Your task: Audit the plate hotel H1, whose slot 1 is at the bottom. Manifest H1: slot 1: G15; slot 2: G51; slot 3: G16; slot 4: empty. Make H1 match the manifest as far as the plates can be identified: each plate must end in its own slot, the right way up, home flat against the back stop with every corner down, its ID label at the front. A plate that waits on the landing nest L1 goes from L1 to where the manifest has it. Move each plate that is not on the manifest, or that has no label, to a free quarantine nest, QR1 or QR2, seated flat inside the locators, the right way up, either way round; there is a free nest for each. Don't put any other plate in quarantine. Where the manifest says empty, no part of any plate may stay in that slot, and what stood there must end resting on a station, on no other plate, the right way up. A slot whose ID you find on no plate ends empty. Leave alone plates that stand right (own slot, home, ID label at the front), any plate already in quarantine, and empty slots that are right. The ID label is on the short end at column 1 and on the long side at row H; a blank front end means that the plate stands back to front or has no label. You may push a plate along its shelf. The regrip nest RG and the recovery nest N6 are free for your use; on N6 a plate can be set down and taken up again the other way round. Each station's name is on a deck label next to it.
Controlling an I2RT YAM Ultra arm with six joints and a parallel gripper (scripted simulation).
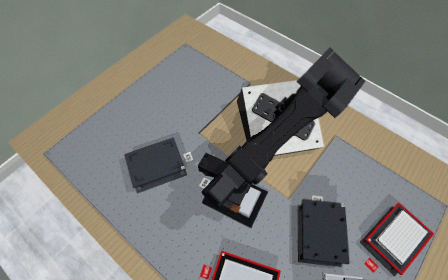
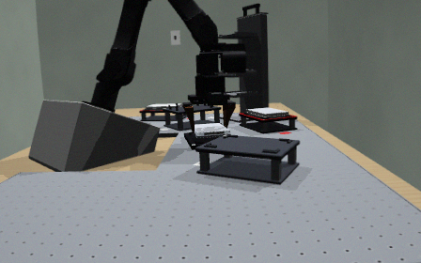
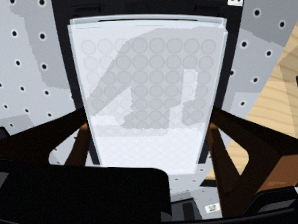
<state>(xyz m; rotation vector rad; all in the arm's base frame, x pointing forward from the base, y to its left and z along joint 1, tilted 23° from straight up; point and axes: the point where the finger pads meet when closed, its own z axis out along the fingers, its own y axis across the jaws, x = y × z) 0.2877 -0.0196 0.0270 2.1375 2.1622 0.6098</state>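
The flat black pad is 3 cm below my hand. The rest, counted from my hand: red-bordered quarantine nest: 12 cm behind, 46 cm to the left; then N6 deck label: 1 cm ahead, 11 cm to the right, 3 cm below; then plate hotel H1: 22 cm ahead, 37 cm to the left, 16 cm above.
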